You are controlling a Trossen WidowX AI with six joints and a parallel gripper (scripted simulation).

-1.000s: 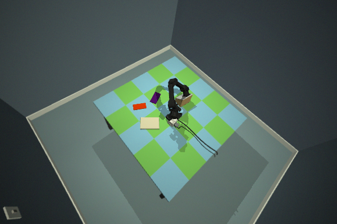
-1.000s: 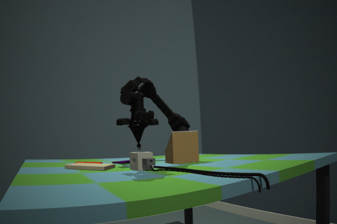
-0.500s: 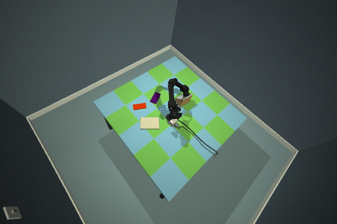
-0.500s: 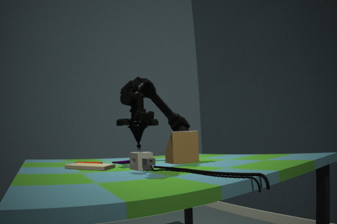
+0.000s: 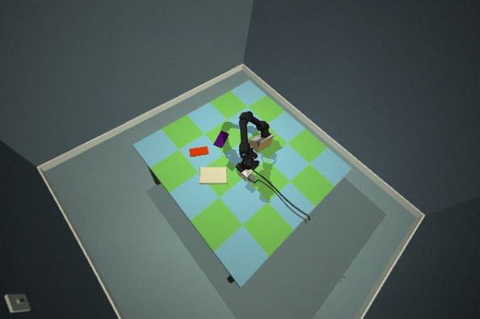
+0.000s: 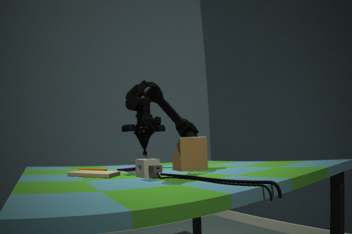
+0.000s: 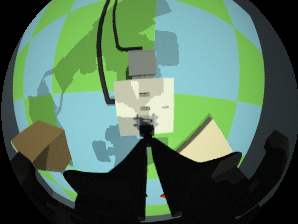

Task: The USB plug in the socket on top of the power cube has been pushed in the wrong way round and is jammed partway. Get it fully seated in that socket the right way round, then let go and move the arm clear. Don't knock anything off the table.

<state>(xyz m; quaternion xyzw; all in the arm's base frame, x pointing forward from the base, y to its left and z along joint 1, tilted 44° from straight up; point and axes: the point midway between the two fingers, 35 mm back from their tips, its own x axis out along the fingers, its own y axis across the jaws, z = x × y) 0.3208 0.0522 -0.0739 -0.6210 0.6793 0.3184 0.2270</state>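
My gripper tip is 20 mm above the USB plug. Round my gripper tip: red card: 150 mm ahead, 370 mm to the right, 120 mm below; then purple card: 70 mm behind, 350 mm to the right, 120 mm below; then cream slab: 200 mm ahead, 130 mm to the right, 110 mm below.
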